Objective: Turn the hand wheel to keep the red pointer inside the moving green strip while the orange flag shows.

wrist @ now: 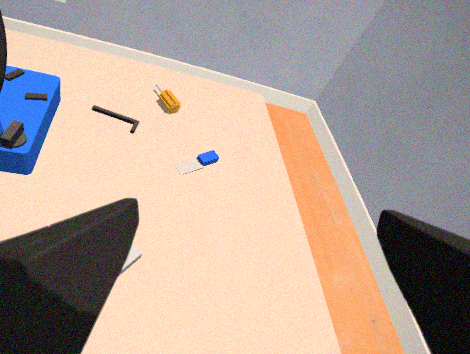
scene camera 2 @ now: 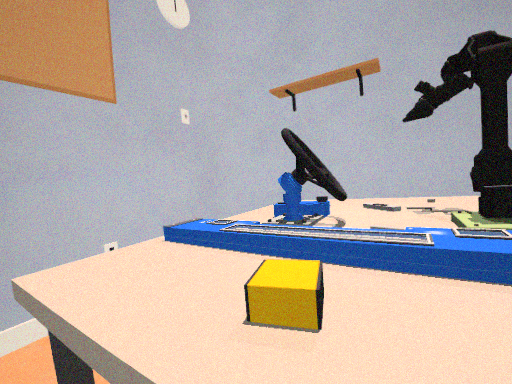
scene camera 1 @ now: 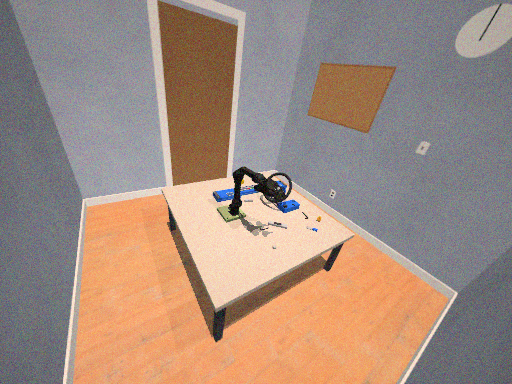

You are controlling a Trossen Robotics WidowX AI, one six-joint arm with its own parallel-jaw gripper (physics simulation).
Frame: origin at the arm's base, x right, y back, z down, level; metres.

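Seen in the pictures: gripper, fingertip midpoint: point(wrist: 259, 216) point(scene camera 2: 404, 118) point(scene camera 1: 282, 197); arm's base, origin of the base link: point(scene camera 2: 499, 215) point(scene camera 1: 234, 212).
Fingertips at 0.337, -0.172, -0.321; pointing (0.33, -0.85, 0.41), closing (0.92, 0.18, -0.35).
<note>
Pixels of each thing's middle, then the offset from my fingertips to it, as dx, dy, dz. "spot": a spot on its surface instead. Level surfaces: height alone.
- black hand wheel, surface spot: point(scene camera 2: 315, 162) spot: -0.218, -0.303, +0.145
- black hex key, body centre: point(wrist: 113, 119) -0.064, -0.430, +0.341
- orange-handled tool, body centre: point(wrist: 165, 96) +0.037, -0.527, +0.329
- small blue-ended piece, body centre: point(wrist: 197, 161) +0.104, -0.348, +0.339
- table, its level: dz +0.345
- yellow block, body centre: point(scene camera 2: 288, 288) -0.833, -0.166, +0.324
The black hand wheel point(scene camera 1: 290, 186) point(scene camera 2: 315, 162) stands tilted on a blue post; a sliver of its rim shows at the left edge of the wrist view. The long blue console point(scene camera 1: 220, 195) point(scene camera 2: 350, 254) has a long framed slot on top. The red pointer, green strip and orange flag cannot be made out in these views. My gripper point(scene camera 2: 406, 120) point(wrist: 259, 216) is open and empty, its fingers wide apart. In scene camera 2 it hangs in the air to the right of the wheel, apart from it. In scene camera 1 the arm's end overlaps the wheel.
A blue box with dark knobs point(scene camera 1: 288, 206) point(wrist: 45, 110) sits by the wheel. A black hex key point(wrist: 115, 116), an orange-handled tool point(wrist: 169, 101) and a small blue-ended piece point(wrist: 208, 158) lie on the table point(scene camera 1: 225, 270). A yellow block point(scene camera 2: 285, 305) stands beside the console.
</note>
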